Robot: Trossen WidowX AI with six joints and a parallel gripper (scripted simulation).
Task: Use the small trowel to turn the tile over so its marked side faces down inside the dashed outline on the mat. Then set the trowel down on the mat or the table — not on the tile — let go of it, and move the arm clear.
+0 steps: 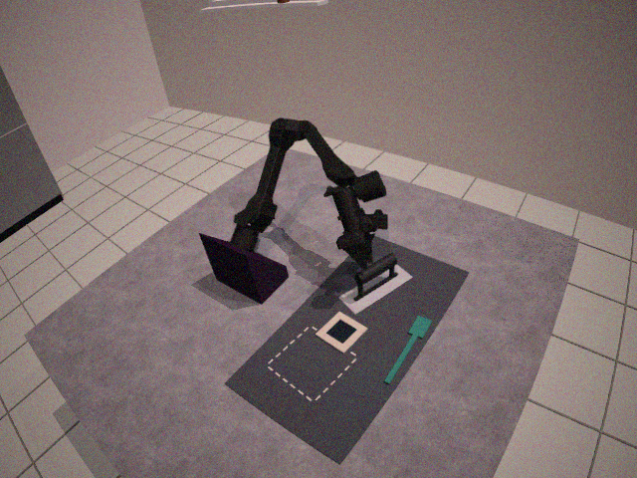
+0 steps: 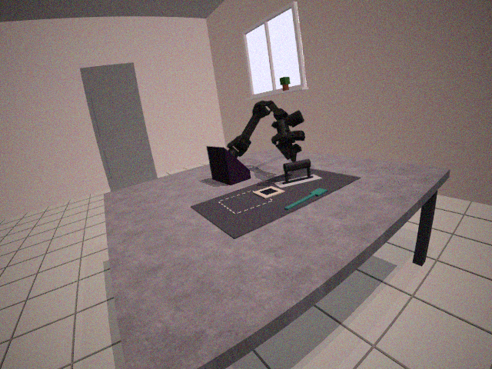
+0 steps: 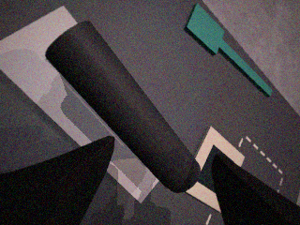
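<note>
Right now the dark mat is 30 mm ahead of my gripper tip, 120 mm to the right of it and 110 mm below it. Also, from my gripper tip: teal trowel: 170 mm ahead, 120 mm to the right, 90 mm below; then cream tile: 160 mm to the right, 90 mm below.
</note>
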